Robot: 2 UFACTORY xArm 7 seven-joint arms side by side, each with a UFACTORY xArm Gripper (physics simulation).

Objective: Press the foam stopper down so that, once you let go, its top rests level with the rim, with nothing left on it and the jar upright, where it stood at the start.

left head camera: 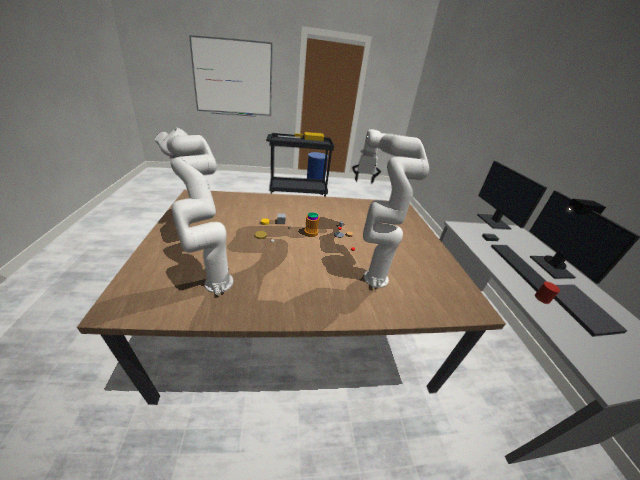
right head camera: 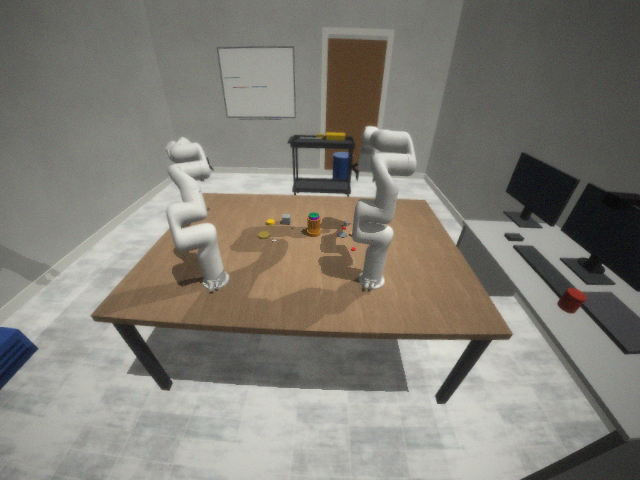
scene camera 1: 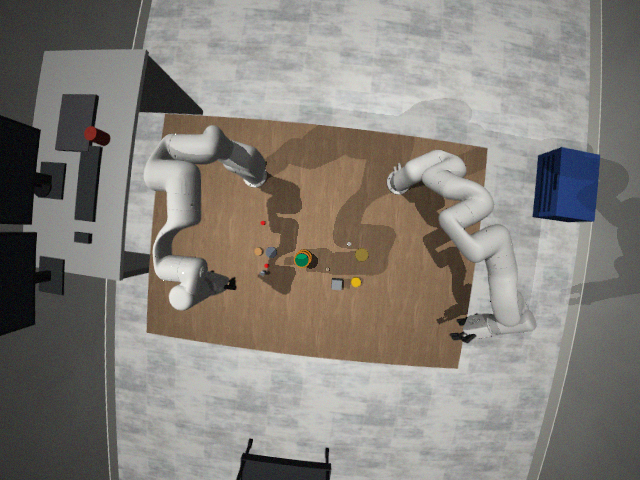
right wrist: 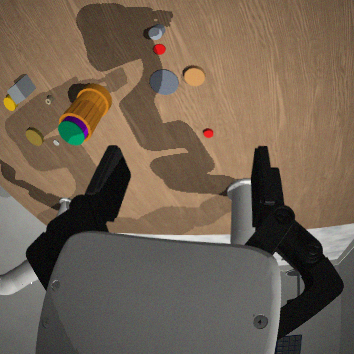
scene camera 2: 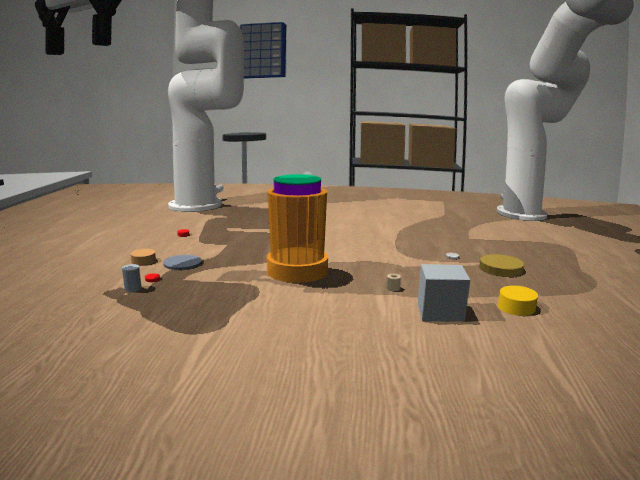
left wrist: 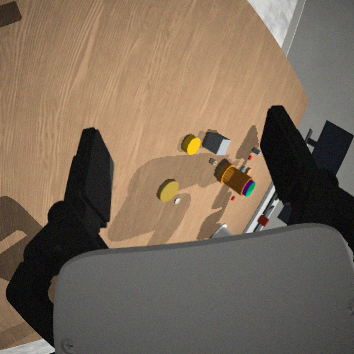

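Observation:
The orange ribbed jar (left head camera: 311, 227) (right head camera: 313, 226) (scene camera 2: 297, 227) (left wrist: 235, 178) (right wrist: 92, 107) stands upright on the table. The foam stopper (left head camera: 312, 215) (scene camera 1: 301, 259) (scene camera 2: 297, 187) (right wrist: 73, 131), purple with a green top, sits in its mouth and stands clearly above the rim. No separate thing is seen on its top. My right gripper (left head camera: 364, 180) (scene camera 2: 78, 48) (right wrist: 186, 159) is open and empty, high above the table, left of the jar in scene camera 2. My left gripper (scene camera 1: 455, 329) (left wrist: 185, 133) is open and empty near the table's lower right corner in scene camera 1.
In scene camera 2, a grey block (scene camera 2: 443, 292), a yellow disc (scene camera 2: 517, 300), an olive disc (scene camera 2: 501, 265) and a small tan piece (scene camera 2: 393, 285) lie right of the jar. A blue-grey disc (scene camera 2: 182, 261), a grey cylinder (scene camera 2: 131, 279), an orange disc (scene camera 2: 143, 256) and red discs lie left.

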